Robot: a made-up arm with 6 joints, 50 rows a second.
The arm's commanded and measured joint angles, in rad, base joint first. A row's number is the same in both.
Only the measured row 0 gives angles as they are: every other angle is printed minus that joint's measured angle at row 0.
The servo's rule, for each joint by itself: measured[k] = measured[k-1] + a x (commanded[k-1-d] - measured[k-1]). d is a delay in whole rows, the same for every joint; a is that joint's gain. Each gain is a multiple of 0.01, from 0.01 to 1. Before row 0 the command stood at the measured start. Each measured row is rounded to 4 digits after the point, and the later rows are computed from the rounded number. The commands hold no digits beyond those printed.
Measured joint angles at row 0:
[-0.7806, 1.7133, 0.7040, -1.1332, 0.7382, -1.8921]
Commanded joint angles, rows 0 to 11:
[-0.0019, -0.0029, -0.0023, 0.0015, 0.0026, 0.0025]
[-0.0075, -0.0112, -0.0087, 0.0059, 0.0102, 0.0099]
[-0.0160, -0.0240, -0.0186, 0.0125, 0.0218, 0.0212]
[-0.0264, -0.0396, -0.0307, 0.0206, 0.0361, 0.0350]
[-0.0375, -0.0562, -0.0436, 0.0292, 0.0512, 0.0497]
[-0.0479, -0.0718, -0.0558, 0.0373, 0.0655, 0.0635]
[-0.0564, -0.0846, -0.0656, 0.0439, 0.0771, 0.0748]
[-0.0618, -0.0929, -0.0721, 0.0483, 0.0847, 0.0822]
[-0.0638, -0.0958, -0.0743, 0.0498, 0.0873, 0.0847]
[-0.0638, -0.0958, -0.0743, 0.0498, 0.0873, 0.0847]
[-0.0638, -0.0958, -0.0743, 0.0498, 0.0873, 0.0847]
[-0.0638, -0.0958, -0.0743, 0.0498, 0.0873, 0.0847]
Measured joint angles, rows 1 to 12:
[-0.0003, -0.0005, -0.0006, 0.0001, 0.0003, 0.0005]
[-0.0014, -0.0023, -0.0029, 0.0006, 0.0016, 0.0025]
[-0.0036, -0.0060, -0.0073, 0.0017, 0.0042, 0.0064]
[-0.0070, -0.0117, -0.0139, 0.0034, 0.0083, 0.0124]
[-0.0116, -0.0193, -0.0222, 0.0057, 0.0139, 0.0202]
[-0.0170, -0.0282, -0.0316, 0.0085, 0.0206, 0.0293]
[-0.0229, -0.0378, -0.0411, 0.0117, 0.0279, 0.0389]
[-0.0287, -0.0472, -0.0498, 0.0150, 0.0353, 0.0480]
[-0.0340, -0.0555, -0.0567, 0.0181, 0.0421, 0.0557]
[-0.0385, -0.0624, -0.0616, 0.0210, 0.0480, 0.0618]
[-0.0423, -0.0681, -0.0652, 0.0236, 0.0531, 0.0666]
[-0.0455, -0.0728, -0.0677, 0.0260, 0.0575, 0.0704]
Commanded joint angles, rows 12 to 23:
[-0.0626, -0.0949, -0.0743, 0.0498, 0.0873, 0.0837]
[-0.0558, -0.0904, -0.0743, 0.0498, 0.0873, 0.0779]
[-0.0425, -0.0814, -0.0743, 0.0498, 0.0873, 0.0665]
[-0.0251, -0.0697, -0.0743, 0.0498, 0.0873, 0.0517]
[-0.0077, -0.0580, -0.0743, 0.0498, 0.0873, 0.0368]
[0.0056, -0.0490, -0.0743, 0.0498, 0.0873, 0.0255]
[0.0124, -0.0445, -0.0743, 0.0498, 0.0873, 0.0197]
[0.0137, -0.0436, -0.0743, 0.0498, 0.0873, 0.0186]
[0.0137, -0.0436, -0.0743, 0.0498, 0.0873, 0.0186]
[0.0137, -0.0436, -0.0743, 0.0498, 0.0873, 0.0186]
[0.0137, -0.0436, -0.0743, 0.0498, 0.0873, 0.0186]
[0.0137, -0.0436, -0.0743, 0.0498, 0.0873, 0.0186]
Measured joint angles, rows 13 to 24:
[-0.0481, -0.0766, -0.0695, 0.0281, 0.0614, 0.0732]
[-0.0493, -0.0789, -0.0708, 0.0301, 0.0648, 0.0742]
[-0.0483, -0.0793, -0.0718, 0.0319, 0.0677, 0.0726]
[-0.0448, -0.0777, -0.0725, 0.0335, 0.0702, 0.0682]
[-0.0392, -0.0744, -0.0730, 0.0350, 0.0724, 0.0616]
[-0.0325, -0.0701, -0.0734, 0.0363, 0.0743, 0.0540]
[-0.0258, -0.0657, -0.0737, 0.0375, 0.0760, 0.0468]
[-0.0199, -0.0619, -0.0739, 0.0386, 0.0775, 0.0409]
[-0.0149, -0.0588, -0.0740, 0.0396, 0.0788, 0.0362]
[-0.0106, -0.0562, -0.0741, 0.0405, 0.0799, 0.0325]
[-0.0070, -0.0541, -0.0742, 0.0413, 0.0809, 0.0296]
[-0.0039, -0.0523, -0.0742, 0.0421, 0.0817, 0.0273]

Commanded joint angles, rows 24 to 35:
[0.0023, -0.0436, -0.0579, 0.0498, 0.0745, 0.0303]
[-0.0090, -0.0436, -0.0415, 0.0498, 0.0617, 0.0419]
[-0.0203, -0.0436, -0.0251, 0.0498, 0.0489, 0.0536]
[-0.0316, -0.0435, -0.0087, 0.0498, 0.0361, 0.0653]
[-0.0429, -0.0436, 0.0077, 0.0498, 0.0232, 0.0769]
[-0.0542, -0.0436, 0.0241, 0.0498, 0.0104, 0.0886]
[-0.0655, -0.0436, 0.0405, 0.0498, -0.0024, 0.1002]
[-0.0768, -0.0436, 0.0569, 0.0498, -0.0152, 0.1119]
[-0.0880, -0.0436, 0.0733, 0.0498, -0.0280, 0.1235]
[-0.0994, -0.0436, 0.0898, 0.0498, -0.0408, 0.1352]
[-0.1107, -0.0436, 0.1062, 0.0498, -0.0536, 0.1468]
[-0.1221, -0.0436, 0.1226, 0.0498, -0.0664, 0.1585]
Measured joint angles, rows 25 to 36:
[-0.0030, -0.0508, -0.0696, 0.0428, 0.0808, 0.0279]
[-0.0039, -0.0496, -0.0617, 0.0434, 0.0783, 0.0308]
[-0.0064, -0.0486, -0.0515, 0.0440, 0.0745, 0.0356]
[-0.0102, -0.0477, -0.0395, 0.0445, 0.0695, 0.0418]
[-0.0151, -0.0470, -0.0263, 0.0450, 0.0635, 0.0492]
[-0.0210, -0.0464, -0.0122, 0.0454, 0.0566, 0.0575]
[-0.0277, -0.0459, 0.0026, 0.0458, 0.0489, 0.0665]
[-0.0351, -0.0455, 0.0178, 0.0462, 0.0406, 0.0760]
[-0.0430, -0.0452, 0.0333, 0.0465, 0.0317, 0.0860]
[-0.0515, -0.0449, 0.0491, 0.0468, 0.0223, 0.0963]
[-0.0604, -0.0447, 0.0651, 0.0471, 0.0124, 0.1069]
[-0.0697, -0.0445, 0.0812, 0.0473, 0.0022, 0.1177]

